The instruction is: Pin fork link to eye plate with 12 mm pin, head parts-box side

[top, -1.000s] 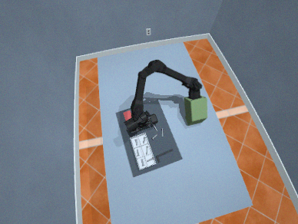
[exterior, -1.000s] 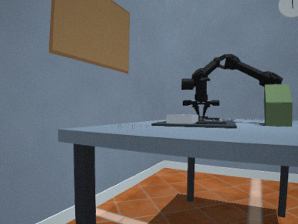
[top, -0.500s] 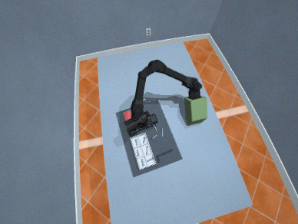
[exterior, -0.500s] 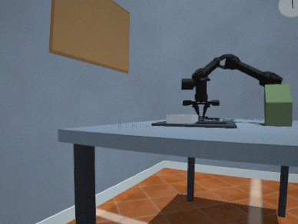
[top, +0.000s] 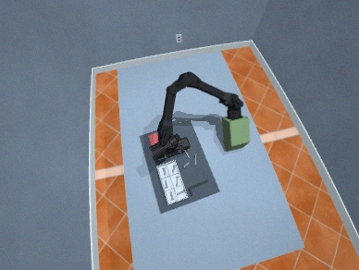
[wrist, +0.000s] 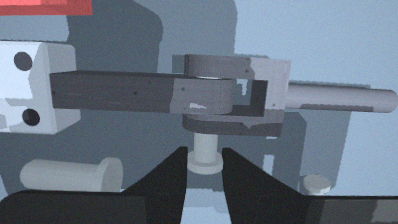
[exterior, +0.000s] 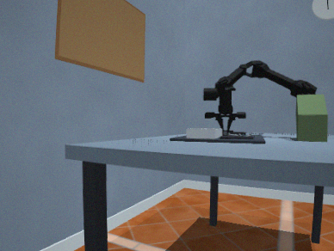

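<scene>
Right now the eye plate is 2 cm ahead of my hand, 4 cm to the right of it and 3 cm below it. Round my hand: thick headed pin (7 cm ahead, 2 cm to the left, 3 cm below); dark mat (6 cm to the left, 5 cm below); thin headed pin (7 cm behind, 4 cm to the left, 4 cm below).
</scene>
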